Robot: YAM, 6 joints.
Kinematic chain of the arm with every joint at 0, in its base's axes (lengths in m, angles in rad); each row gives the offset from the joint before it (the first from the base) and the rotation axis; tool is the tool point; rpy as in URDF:
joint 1: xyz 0 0 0.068 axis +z
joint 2: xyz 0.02 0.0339 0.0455 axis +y
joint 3: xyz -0.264 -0.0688 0 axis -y
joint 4: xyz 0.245 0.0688 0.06 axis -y
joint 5: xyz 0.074 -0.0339 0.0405 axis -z
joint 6: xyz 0.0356 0 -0.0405 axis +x
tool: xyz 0 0 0 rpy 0 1.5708 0
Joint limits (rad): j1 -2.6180..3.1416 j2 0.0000..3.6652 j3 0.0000..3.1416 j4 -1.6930..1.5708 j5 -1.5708..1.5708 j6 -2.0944..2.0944
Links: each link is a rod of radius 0.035 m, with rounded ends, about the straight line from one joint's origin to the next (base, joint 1, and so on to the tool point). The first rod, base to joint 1, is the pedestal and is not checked.
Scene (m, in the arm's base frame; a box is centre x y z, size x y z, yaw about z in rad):
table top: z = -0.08
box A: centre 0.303 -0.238 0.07 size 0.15 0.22 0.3 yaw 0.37
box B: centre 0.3 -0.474 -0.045 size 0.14 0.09 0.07 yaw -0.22
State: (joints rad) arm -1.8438 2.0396 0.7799 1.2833 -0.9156 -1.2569
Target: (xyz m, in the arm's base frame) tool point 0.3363 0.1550 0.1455
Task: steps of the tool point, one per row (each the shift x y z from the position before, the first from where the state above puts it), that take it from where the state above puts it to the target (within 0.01 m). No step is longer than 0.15 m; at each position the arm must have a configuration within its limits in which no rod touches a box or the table.
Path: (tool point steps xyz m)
1: 0.0593 0.0121 0.0961
2: 0.0527 0.0476 0.0858
3: 0.0339 0.0756 0.0687
4: 0.0072 0.0919 0.0467
5: 0.0629 -0.0202 -0.0276
6: 0.0729 0.0103 -0.0375
7: 0.0683 0.0432 -0.0465
8: 0.0493 0.0718 -0.0538
9: 0.0189 0.0900 -0.0596
10: -0.0173 0.0938 -0.0632

